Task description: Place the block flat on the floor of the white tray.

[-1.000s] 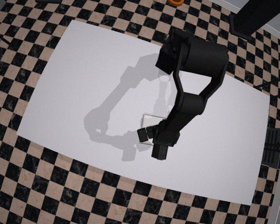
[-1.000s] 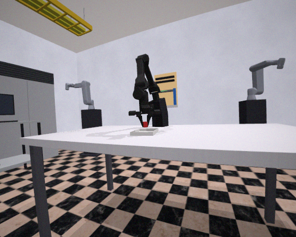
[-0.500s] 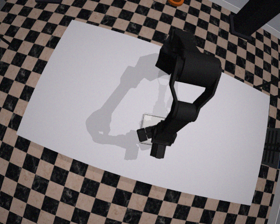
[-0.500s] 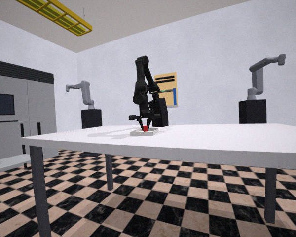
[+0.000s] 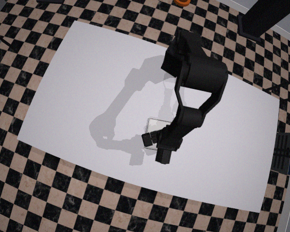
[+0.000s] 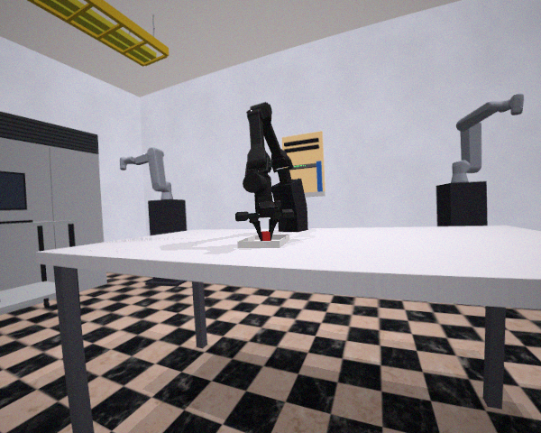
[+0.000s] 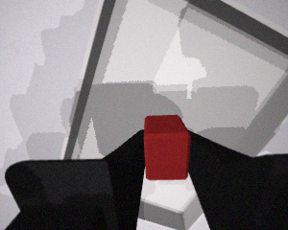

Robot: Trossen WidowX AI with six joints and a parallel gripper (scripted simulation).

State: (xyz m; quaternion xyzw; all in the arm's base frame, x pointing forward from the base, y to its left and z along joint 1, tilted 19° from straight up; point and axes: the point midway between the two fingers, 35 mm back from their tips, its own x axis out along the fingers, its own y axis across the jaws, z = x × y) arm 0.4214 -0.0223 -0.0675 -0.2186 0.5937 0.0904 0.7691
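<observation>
Right now my hand is 20 mm above the red block. Round my hand: white tray 40 mm below.
</observation>
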